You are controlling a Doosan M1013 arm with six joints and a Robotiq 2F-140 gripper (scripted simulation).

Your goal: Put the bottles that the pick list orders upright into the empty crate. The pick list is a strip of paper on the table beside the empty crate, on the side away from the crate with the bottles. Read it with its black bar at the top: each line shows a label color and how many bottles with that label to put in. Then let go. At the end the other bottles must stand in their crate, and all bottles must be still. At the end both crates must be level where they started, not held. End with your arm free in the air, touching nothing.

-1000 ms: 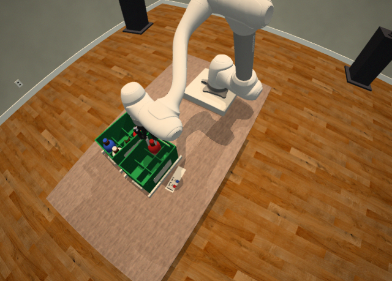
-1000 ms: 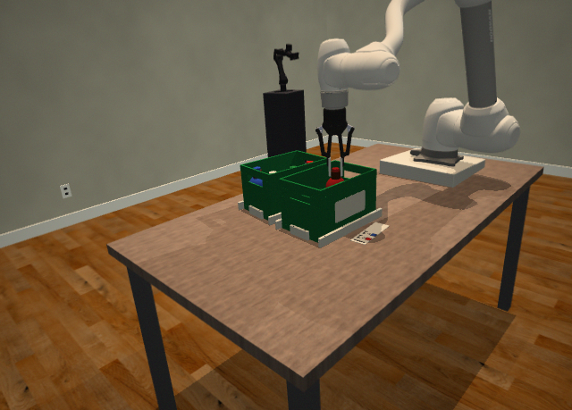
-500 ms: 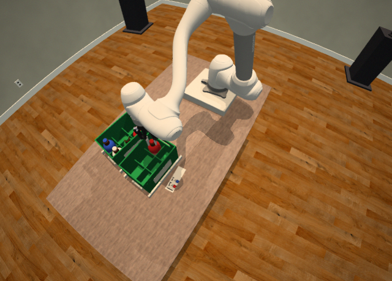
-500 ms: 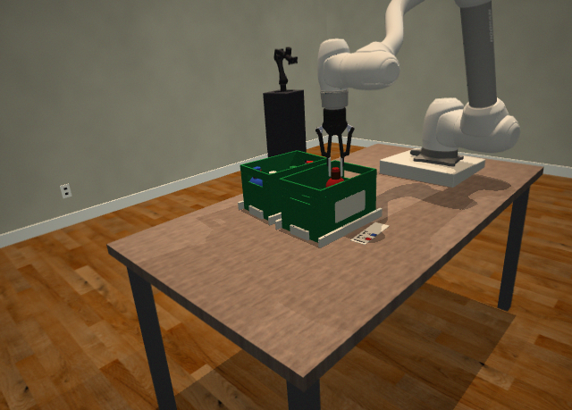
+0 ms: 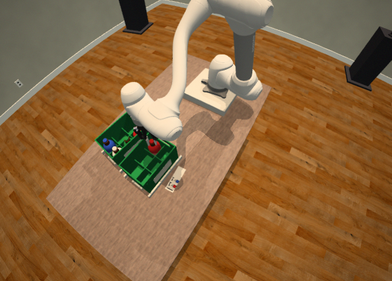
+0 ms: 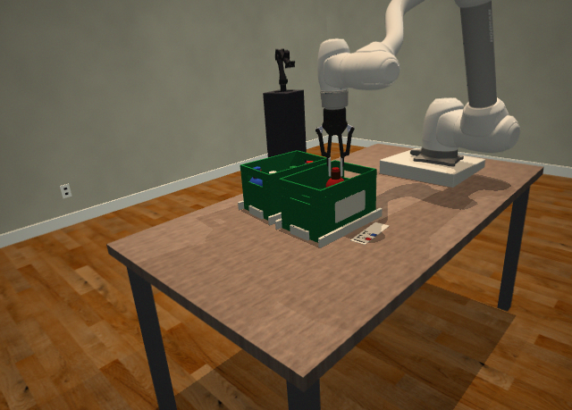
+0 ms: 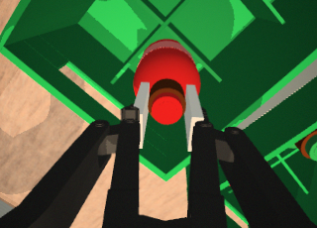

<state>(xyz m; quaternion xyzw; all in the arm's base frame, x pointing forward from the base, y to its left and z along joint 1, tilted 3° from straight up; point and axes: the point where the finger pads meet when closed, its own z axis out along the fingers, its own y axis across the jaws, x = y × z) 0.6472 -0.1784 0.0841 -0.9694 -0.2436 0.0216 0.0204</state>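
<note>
Now: the blue-label bottle 270 mm to the right of my hand, 100 mm ahead of it and 90 mm below it. The rest, counted from my hand: white-label bottle (180 mm to the right, 120 mm ahead, 90 mm below); pick list (180 mm to the left, 170 mm below, 100 mm ahead); green-label bottle (150 mm to the right, 90 mm below, 40 mm ahead).
</note>
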